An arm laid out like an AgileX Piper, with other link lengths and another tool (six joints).
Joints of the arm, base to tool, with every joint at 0 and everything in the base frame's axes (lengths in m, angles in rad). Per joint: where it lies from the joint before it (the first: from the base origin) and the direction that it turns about. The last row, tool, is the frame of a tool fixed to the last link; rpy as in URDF.
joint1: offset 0 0 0.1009 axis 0 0 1
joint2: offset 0 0 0 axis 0 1 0
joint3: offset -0.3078 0 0.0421 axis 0 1 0
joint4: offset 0.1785 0 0.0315 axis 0.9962 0 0.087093
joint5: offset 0 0 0 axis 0 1 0
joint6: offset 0.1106 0 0.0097 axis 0.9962 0 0.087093
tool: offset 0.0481 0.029 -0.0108 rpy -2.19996 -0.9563 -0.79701
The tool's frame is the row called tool.
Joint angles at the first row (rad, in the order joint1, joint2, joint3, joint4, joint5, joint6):
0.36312 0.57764 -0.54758 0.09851 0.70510 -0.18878
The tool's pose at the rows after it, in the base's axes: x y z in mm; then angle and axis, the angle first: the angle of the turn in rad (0 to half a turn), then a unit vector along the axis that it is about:
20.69, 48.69, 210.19, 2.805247, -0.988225, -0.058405, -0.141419
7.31, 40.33, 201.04, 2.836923, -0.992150, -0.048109, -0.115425
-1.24, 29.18, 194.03, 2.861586, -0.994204, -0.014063, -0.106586
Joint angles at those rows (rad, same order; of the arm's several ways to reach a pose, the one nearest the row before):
0.36315 0.52336 -0.54759 0.09659 0.83707 -0.18932
0.36318 0.48468 -0.54896 0.06429 0.93653 -0.16023
0.36312 0.43908 -0.54895 0.00000 1.01147 -0.07972

